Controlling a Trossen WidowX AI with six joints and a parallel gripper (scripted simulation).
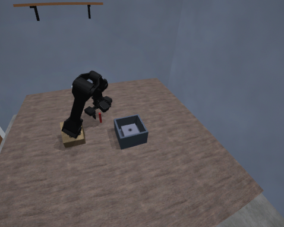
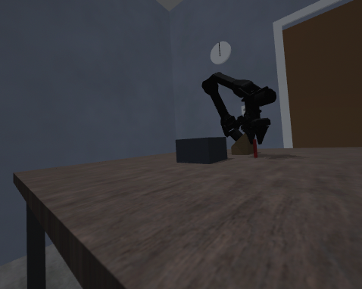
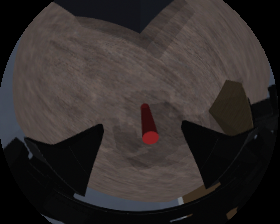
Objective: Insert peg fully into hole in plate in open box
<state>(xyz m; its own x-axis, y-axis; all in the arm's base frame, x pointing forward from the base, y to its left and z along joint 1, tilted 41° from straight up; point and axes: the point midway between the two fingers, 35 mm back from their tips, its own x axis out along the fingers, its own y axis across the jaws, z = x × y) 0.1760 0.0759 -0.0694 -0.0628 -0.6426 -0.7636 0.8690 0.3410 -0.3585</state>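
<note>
Right now the red peg is 50 mm below my hand. Also, from my hand: grey plate: 130 mm ahead, 190 mm to the right, 50 mm below; box: 130 mm ahead, 190 mm to the right, 70 mm below.
</note>
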